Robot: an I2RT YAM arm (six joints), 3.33 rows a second.
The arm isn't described. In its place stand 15 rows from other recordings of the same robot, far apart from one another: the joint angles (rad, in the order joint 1, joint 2, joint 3, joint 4, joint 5, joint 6), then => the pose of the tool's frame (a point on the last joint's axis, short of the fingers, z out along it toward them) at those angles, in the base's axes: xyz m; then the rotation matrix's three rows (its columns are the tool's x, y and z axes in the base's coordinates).
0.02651, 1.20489, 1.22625, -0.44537, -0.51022, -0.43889 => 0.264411 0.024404 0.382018; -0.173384 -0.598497 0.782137; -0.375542 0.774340 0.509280; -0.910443 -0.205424 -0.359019
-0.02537, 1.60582, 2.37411, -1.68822, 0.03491, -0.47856 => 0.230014 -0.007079 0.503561; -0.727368 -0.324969 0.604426; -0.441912 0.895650 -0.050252; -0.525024 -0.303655 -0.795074
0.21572, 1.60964, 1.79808, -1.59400, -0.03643, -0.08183 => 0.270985 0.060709 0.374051; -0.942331 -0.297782 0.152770; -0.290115 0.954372 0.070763; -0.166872 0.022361 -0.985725
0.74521, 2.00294, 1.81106, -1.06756, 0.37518, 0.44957 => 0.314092 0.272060 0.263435; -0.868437 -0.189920 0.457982; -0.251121 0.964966 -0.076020; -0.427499 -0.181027 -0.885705
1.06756, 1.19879, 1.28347, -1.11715, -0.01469, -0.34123 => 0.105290 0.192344 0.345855; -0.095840 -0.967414 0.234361; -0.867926 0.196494 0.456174; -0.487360 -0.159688 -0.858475
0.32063, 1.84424, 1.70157, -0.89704, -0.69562, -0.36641 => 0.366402 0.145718 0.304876; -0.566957 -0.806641 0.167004; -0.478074 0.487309 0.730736; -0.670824 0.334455 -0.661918
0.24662, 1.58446, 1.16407, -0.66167, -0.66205, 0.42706 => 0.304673 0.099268 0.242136; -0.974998 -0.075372 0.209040; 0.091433 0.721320 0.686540; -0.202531 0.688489 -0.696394
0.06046, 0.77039, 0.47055, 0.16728, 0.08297, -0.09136 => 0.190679 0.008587 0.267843; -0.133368 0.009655 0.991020; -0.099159 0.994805 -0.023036; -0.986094 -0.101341 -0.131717
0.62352, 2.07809, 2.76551, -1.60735, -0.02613, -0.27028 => 0.296533 0.214423 0.458906; -0.463131 -0.747336 0.476444; -0.661877 0.649153 0.374859; -0.589430 -0.141739 -0.795288
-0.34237, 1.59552, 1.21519, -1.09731, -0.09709, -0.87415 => 0.271005 -0.092924 0.233225; -0.851558 -0.510400 0.119754; -0.506922 0.859885 0.060229; -0.133716 -0.009417 -0.990975
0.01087, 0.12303, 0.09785, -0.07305, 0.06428, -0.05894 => 0.113443 -0.001053 0.188971; -0.101022 0.047206 0.993764; -0.059886 0.996774 -0.053437; -0.993080 -0.064911 -0.097870
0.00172, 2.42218, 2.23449, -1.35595, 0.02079, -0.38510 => 0.473448 0.000075 0.191142; -0.925984 -0.376583 0.027183; -0.377164 0.925914 -0.020742; -0.017358 -0.029459 -0.999415
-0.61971, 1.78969, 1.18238, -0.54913, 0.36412, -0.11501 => 0.282391 -0.217052 0.182473; -0.815911 0.569568 0.099410; 0.450401 0.733938 -0.508404; -0.362532 -0.370038 -0.855361
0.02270, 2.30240, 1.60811, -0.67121, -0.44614, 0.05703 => 0.444213 0.025451 0.095408; -0.983337 -0.052451 0.174062; 0.029108 0.899694 0.435550; -0.179448 0.433359 -0.883175
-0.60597, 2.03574, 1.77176, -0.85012, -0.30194, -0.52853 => 0.366175 -0.240857 0.246550; -0.856913 0.004510 0.515442; 0.008043 0.999957 0.004621; -0.515399 0.008105 -0.856912
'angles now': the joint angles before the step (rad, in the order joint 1, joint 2, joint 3, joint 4, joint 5, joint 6). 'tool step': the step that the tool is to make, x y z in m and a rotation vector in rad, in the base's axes. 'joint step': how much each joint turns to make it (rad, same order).
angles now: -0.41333 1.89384 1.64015 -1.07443 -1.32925 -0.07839
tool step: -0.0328 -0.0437 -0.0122 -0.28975 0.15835 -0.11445
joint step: -0.13391 -0.00027 0.00182 -0.17338 0.32425 -0.17666
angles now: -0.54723 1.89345 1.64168 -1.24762 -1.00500 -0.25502
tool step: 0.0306 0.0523 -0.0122 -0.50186 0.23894 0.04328
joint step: 0.20552 0.00003 -0.00004 0.08395 0.57144 0.12197
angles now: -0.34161 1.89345 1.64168 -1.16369 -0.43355 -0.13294
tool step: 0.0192 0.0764 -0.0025 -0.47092 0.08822 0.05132
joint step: 0.25753 -0.00014 -0.00020 0.03515 0.50776 0.11638
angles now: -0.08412 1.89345 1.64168 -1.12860 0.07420 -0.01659
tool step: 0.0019 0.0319 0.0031 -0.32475 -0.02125 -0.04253
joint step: 0.11661 0.00001 -0.00004 0.00622 0.34902 0.09523
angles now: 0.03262 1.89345 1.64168 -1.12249 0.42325 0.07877
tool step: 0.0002 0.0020 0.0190 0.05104 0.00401 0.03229
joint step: 0.00036 -0.00015 0.07764 -0.07130 -0.05647 -0.02290
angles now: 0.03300 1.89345 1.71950 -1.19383 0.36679 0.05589
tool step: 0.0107 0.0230 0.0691 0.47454 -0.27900 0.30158
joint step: 0.01004 -0.04338 0.18038 0.09174 -0.53514 -0.10823
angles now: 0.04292 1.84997 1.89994 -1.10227 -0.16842 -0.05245
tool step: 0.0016 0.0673 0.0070 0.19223 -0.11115 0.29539
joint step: 0.14956 0.00085 -0.00860 0.13534 -0.22849 -0.02592
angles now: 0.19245 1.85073 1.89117 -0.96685 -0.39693 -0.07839
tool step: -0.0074 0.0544 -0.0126 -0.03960 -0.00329 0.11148
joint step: 0.13886 0.02557 -0.01410 0.03204 0.04769 -0.00152
